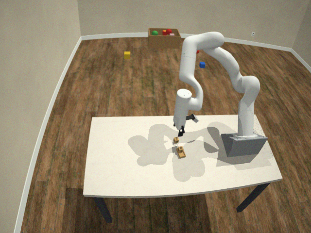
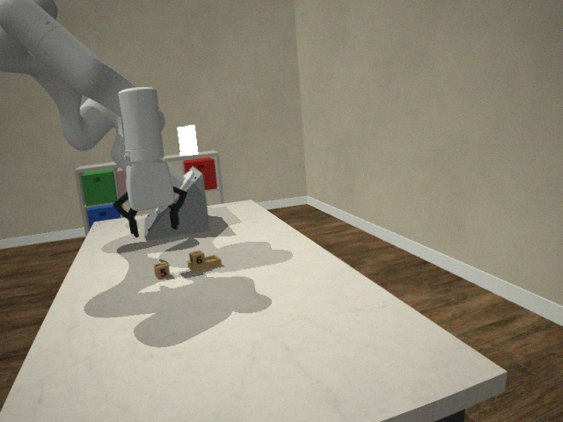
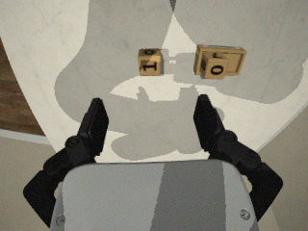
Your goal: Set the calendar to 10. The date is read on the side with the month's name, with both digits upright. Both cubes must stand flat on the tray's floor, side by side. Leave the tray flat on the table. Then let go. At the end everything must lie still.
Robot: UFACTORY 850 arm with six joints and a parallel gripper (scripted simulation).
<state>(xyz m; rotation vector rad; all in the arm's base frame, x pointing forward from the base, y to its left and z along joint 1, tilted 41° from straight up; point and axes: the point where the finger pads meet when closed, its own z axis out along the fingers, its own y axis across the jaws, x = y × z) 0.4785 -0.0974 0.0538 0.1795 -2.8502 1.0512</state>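
Right now the cube is 10 mm behind my hand, 90 mm to the left of it and 90 mm below it. From my hand the other things lie so: wooden tray: 20 mm behind, 110 mm to the left, 110 mm below.
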